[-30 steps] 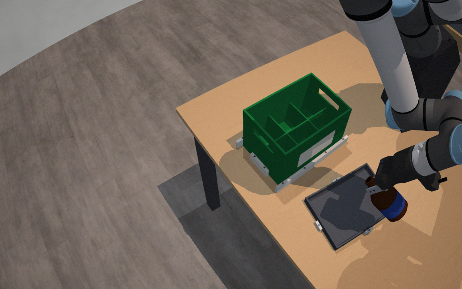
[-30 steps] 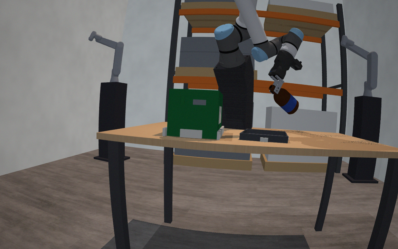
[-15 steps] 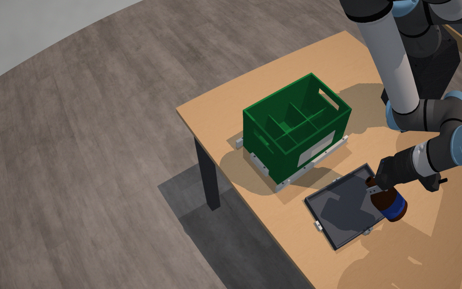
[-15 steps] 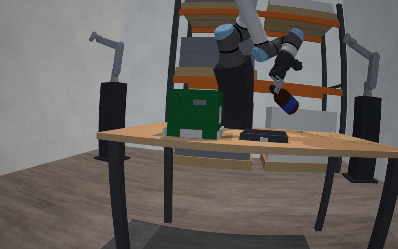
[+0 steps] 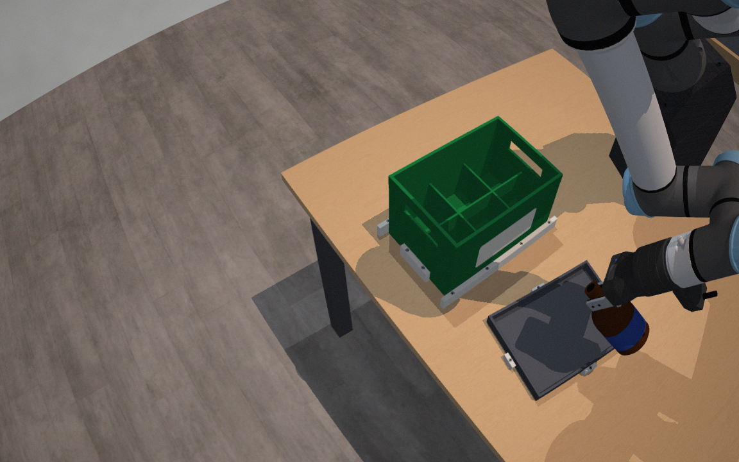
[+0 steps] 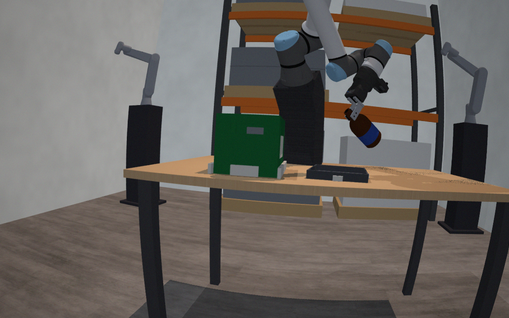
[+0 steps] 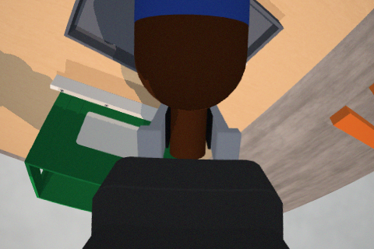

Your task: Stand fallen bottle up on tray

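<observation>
My hand is 20 mm past the brown bottle, 30 mm to the right of it and 30 mm above it. Also, from my hand: green crate: 20 mm ahead, 320 mm to the right, 120 mm below; then dark grey tray: 10 mm behind, 30 mm to the right, 190 mm below.
</observation>
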